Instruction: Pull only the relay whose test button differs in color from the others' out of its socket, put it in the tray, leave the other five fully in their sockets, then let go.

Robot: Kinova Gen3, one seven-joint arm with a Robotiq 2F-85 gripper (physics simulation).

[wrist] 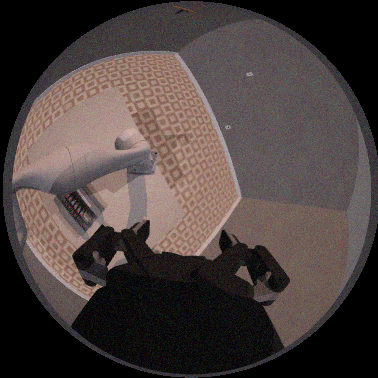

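Seen in the pictures: gripper, between the fingertips: (184, 232); arm's base, origin of its link: (143, 161).
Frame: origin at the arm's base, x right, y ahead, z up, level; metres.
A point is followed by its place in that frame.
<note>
My gripper (184, 232) {x -0.052, y 0.195, z 0.526 m} is open and empty, with its two dark fingers wide apart at the lower middle of the wrist view. A row of small dark relays (79, 204) {x 0.009, y 0.464, z -0.154 m} with reddish and light marks sits in a grey holder at the left, below the arm and well away from the fingers. The relays are too small and blurred to count or to tell their test button colors apart. The tray cannot be made out; the gripper's left finger linkage hides part of the area beside the relays.
The pale robot arm (82, 162) {x 0.090, y 0.256, z 0.398 m} reaches across the left side above the relays. A pale surface (162, 202) {x -0.353, y -0.056, z -0.208 m} lies on the patterned floor (200, 165). A grey wall (295, 130) rises on the right, and a brownish wall (300, 250) stands at the lower right.
</note>
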